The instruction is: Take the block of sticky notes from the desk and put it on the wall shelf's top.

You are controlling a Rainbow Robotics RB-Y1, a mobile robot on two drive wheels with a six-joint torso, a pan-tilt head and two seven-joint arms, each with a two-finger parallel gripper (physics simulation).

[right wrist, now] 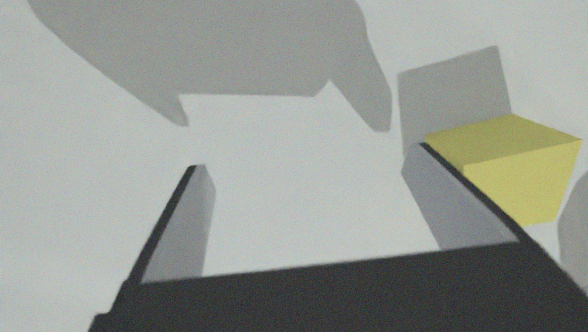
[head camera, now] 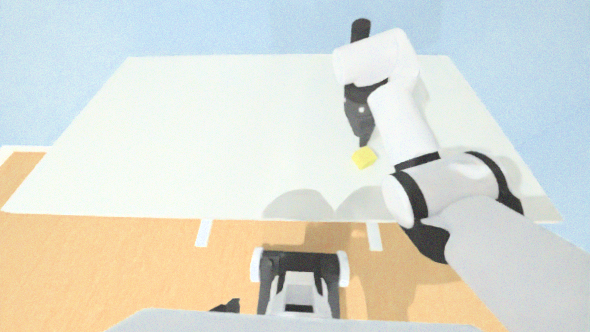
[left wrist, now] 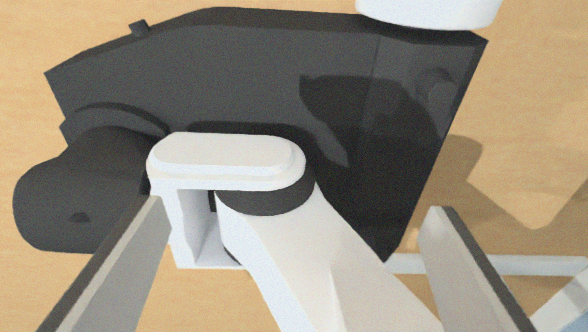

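Observation:
The yellow block of sticky notes lies on the white desk. My right gripper is open and empty, pointing down close beside the block. In the right wrist view the block is outside the fingers, past the right-hand finger, which covers part of its edge. My left gripper is open and empty, low over the robot's own base, away from the desk; a small dark part of it shows at the bottom of the head view. The wall shelf does not show in these views.
My right arm reaches over the right part of the desk. The robot's dark base and white torso link are under the left gripper. White strips show at the desk's front edge, over the wooden floor.

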